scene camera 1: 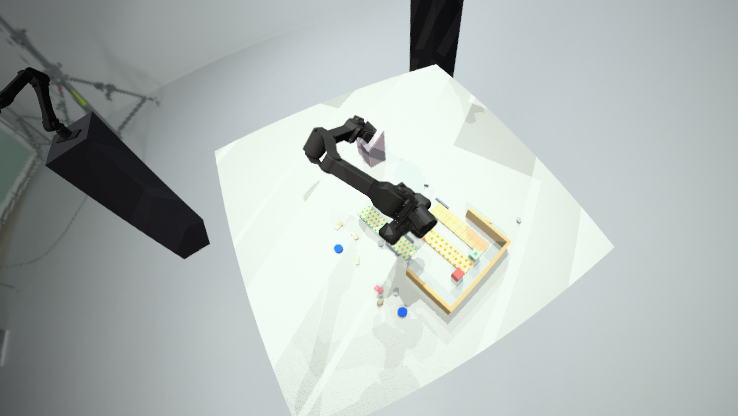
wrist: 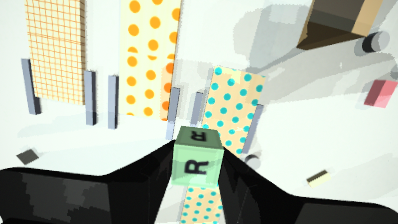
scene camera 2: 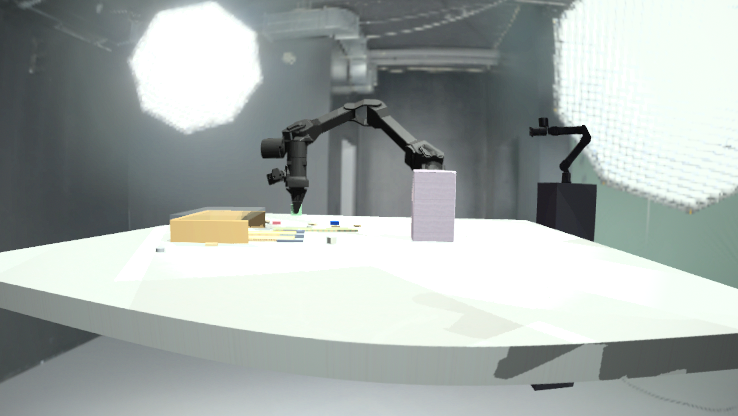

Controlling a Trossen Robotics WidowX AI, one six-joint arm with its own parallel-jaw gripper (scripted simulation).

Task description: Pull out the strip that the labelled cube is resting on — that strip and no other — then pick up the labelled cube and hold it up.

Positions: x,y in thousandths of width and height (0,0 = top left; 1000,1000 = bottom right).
my gripper: scene camera 1 549,552; wrist 496,658; scene camera 2 402,511
